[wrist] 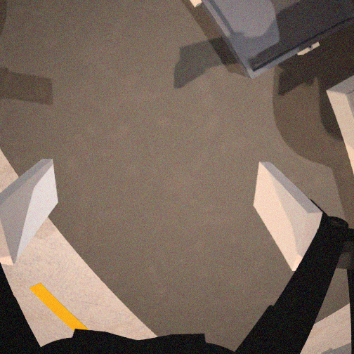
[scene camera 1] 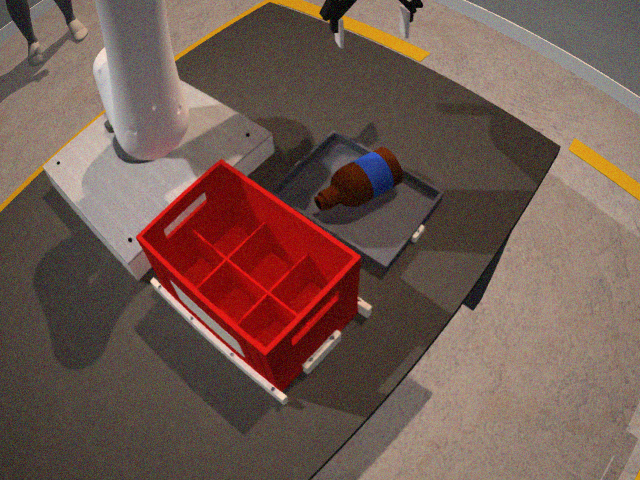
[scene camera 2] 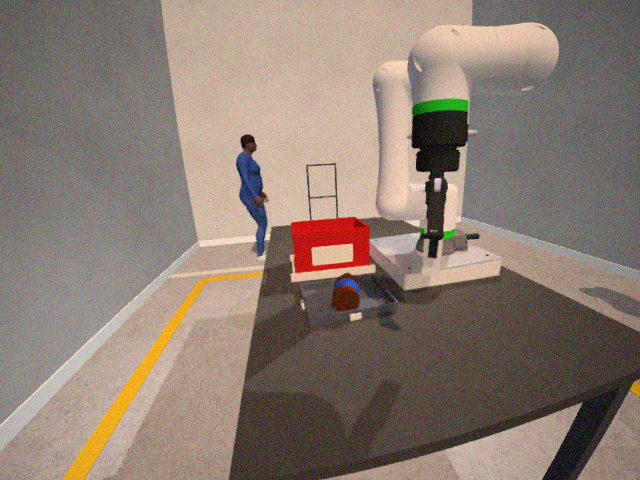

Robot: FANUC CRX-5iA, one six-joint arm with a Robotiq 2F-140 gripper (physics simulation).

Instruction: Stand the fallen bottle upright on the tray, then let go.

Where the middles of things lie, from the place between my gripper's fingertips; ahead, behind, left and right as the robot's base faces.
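Brown bottle (scene camera 2: 345, 296): 0.2 m to the right of my hand, 0.15 m ahead of it and 0.16 m below it.
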